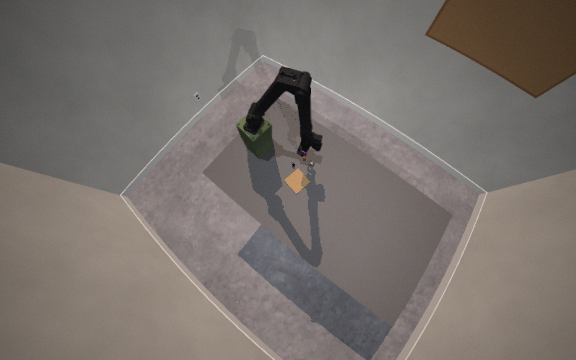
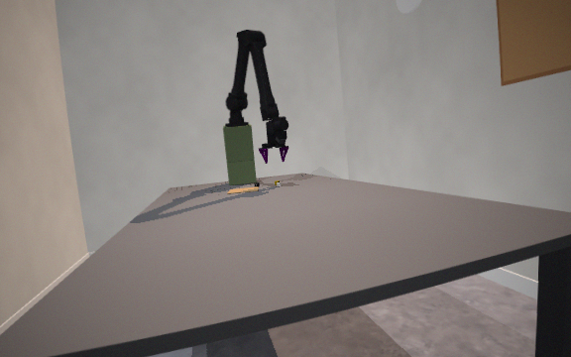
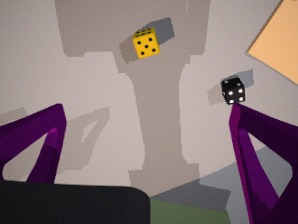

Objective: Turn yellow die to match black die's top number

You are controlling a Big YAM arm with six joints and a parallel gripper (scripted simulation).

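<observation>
Now: hand 11 cm above the yellow die. From my hand the other things lie so: orange mat (4 cm ahead, 19 cm to the right, 12 cm below); white die (8 cm ahead, 2 cm to the right, 11 cm below); black die (4 cm behind, 9 cm to the right, 11 cm below).
</observation>
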